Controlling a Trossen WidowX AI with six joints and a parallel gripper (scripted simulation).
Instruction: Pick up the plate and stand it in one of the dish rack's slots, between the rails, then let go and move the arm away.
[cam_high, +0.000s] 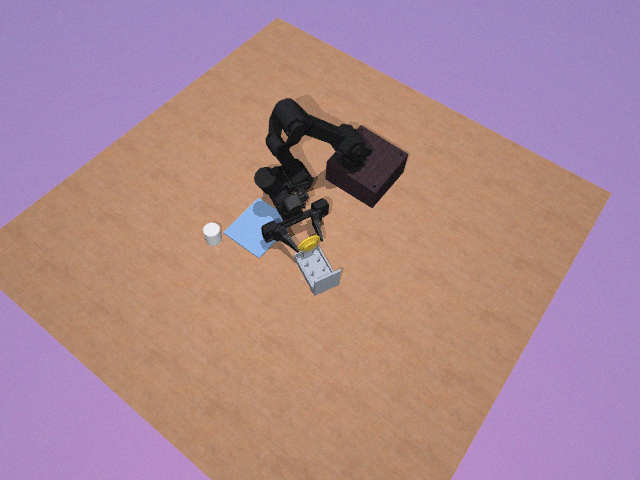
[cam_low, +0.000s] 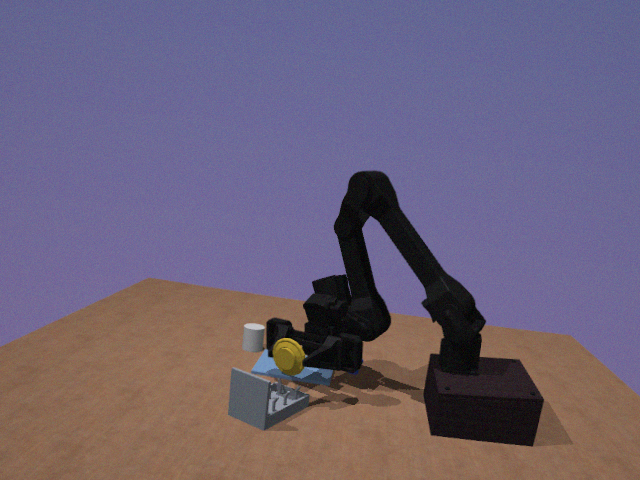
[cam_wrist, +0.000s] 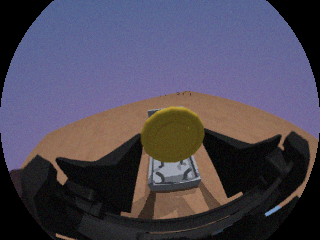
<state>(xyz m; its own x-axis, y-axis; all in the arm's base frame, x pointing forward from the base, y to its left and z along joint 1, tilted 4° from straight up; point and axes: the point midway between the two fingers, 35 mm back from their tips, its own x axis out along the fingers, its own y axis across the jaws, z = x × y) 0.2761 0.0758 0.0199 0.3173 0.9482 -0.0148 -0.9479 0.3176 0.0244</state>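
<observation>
My gripper tip is now 1 cm to the left of the yellow plate. Round my gripper tip: white cup 13 cm ahead, 24 cm to the right, 6 cm below; grey dish rack 1 cm ahead, 3 cm to the left, 6 cm below; blue spoon 9 cm behind, 23 cm to the right, 8 cm below.
</observation>
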